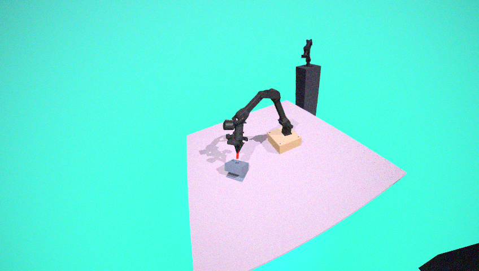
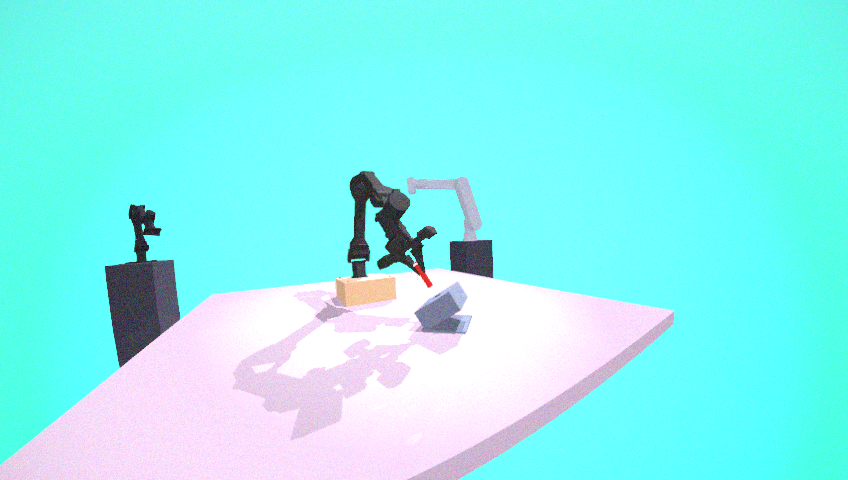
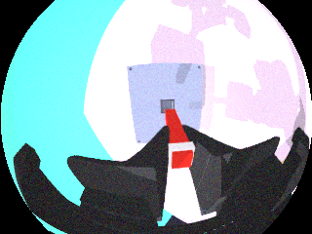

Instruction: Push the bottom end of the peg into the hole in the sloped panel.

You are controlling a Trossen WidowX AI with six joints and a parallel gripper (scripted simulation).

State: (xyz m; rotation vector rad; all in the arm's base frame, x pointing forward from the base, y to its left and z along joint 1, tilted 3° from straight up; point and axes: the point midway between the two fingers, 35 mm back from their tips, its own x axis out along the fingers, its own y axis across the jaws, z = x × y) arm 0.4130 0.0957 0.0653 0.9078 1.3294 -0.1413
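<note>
The sloped panel is 3 cm ahead of my gripper tip, 4 cm to the left of it and 8 cm below it. Also, from my gripper tip: red peg 1 cm behind, 1 cm to the right, 1 cm above.
</note>
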